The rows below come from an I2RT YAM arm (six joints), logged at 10 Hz.
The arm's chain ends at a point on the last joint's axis. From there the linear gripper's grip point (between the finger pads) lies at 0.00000 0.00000 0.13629 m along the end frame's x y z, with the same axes.
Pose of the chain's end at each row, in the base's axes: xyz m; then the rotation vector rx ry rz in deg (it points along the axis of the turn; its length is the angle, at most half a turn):
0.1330, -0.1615, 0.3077, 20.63, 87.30, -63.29
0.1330, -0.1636, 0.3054, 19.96, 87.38, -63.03
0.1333, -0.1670, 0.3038, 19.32, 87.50, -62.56
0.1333, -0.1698, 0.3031, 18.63, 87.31, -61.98
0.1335, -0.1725, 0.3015, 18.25, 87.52, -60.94
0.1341, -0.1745, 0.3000, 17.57, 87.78, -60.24
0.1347, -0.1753, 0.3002, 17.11, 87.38, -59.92
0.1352, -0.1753, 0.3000, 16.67, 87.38, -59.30
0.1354, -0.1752, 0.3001, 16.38, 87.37, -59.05
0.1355, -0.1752, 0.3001, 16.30, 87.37, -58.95
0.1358, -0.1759, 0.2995, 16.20, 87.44, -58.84
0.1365, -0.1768, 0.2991, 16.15, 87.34, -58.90
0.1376, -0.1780, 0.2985, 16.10, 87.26, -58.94
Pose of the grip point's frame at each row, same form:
0.2152, -0.2692, 0.3222, 20.63, 87.30, -63.29
0.2163, -0.2705, 0.3199, 19.96, 87.38, -63.03
0.2180, -0.2728, 0.3182, 19.32, 87.50, -62.56
0.2194, -0.2744, 0.3180, 18.63, 87.31, -61.98
0.2212, -0.2758, 0.3157, 18.25, 87.52, -60.94
0.2234, -0.2765, 0.3136, 17.57, 87.78, -60.24
0.2249, -0.2764, 0.3147, 17.11, 87.38, -59.92
0.2266, -0.2754, 0.3145, 16.67, 87.38, -59.30
0.2274, -0.2747, 0.3146, 16.38, 87.37, -59.05
0.2277, -0.2746, 0.3146, 16.30, 87.37, -58.95
0.2282, -0.2751, 0.3139, 16.20, 87.44, -58.84
0.2289, -0.2759, 0.3137, 16.15, 87.34, -58.90
0.2300, -0.2771, 0.3133, 16.10, 87.26, -58.94

